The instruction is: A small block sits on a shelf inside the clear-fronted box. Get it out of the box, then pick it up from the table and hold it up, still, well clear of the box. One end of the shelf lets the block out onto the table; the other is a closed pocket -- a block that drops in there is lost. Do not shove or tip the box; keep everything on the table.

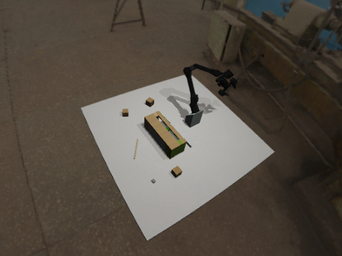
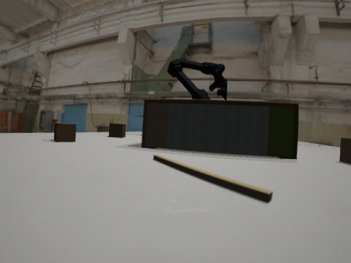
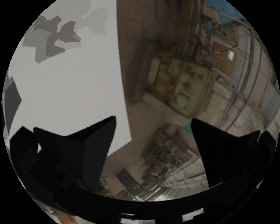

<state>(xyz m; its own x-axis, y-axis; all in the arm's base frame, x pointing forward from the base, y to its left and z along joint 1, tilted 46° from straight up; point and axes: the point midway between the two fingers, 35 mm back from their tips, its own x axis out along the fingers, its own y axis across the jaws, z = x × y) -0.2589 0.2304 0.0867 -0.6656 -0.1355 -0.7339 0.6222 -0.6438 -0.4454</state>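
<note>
Now: the box 61 cm ahead of my gripper tip, 13 cm to the right of it and 23 cm below it. From my gripper tip the other things lie so: tiny grey piece: 96 cm ahead, 12 cm to the left, 29 cm below; then green block: 62 cm ahead, 14 cm to the right, 21 cm below.
</note>
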